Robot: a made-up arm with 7 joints.
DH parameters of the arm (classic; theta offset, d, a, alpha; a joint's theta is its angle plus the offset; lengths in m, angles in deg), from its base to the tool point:
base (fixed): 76.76 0 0.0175 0
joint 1: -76.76 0.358 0.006 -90
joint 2: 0 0.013 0.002 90
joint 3: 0 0.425 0.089 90
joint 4: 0 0.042 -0.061 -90
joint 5: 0 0.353 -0.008 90
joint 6: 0 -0.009 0.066 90
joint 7: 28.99 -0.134 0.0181 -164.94
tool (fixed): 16.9 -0.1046 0 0
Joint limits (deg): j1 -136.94..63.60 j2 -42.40..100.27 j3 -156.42..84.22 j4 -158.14..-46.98 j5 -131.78..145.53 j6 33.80..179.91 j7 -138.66..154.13
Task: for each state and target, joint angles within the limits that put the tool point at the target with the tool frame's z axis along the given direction. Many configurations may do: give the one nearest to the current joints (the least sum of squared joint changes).
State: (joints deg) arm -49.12 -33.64 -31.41 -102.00 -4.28 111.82 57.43
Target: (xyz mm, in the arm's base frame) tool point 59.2 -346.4 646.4 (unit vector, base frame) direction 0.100 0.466 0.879
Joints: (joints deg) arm -49.65 -17.41 -29.72 -145.59 -38.07 136.33 68.05
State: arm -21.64 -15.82 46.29 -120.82 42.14 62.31 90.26
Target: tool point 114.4 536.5 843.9 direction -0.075 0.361 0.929
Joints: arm -25.81 -34.39 78.11 -88.84 25.33 54.83 91.96
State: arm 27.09 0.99 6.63 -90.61 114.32 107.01 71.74
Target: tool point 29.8 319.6 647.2 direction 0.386 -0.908 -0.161
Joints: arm 51.33 -29.47 35.33 -133.38 145.53 120.85 69.84
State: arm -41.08 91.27 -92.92 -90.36 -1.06 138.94 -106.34
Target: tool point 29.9 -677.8 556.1 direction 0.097 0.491 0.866
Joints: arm -54.08 55.64 -58.49 -85.40 54.01 153.96 -90.61
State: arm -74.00 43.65 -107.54 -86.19 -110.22 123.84 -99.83
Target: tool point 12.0 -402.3 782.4 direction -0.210 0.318 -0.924
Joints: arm -61.75 83.19 -150.02 -93.73 -131.78 149.32 -138.66
